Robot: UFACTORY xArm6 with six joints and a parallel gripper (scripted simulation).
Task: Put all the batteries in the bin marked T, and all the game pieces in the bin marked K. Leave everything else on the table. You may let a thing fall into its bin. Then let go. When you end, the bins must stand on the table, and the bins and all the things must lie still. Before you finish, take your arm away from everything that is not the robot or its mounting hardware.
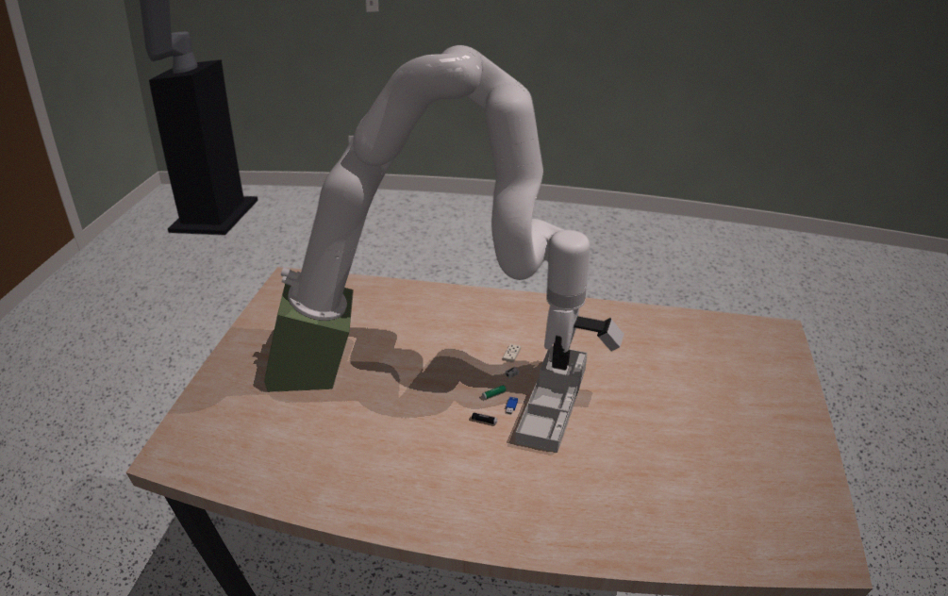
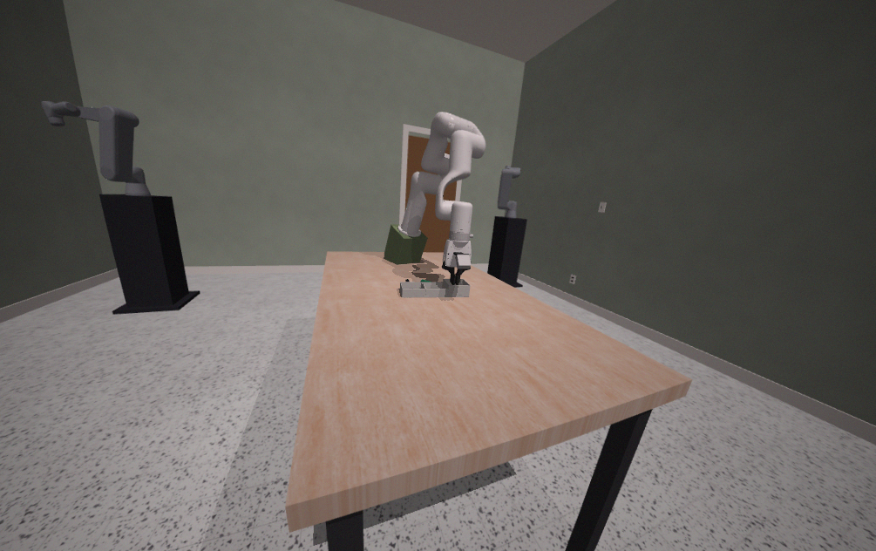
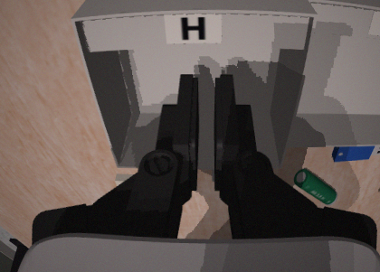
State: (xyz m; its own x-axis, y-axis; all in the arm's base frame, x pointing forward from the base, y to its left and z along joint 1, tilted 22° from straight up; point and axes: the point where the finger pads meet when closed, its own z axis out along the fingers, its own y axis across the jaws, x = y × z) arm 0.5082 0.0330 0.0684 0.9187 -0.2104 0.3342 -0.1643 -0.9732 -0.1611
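Now: hand 110 mm past the white domino, 70 mm to the right of it and 50 mm above it. The rest, counted from my hand: bin: 80 mm to the right, 30 mm below, 10 mm behind; then grey object: 100 mm behind, 50 mm below; then blue item: 100 mm to the right, 90 mm behind, 50 mm below.
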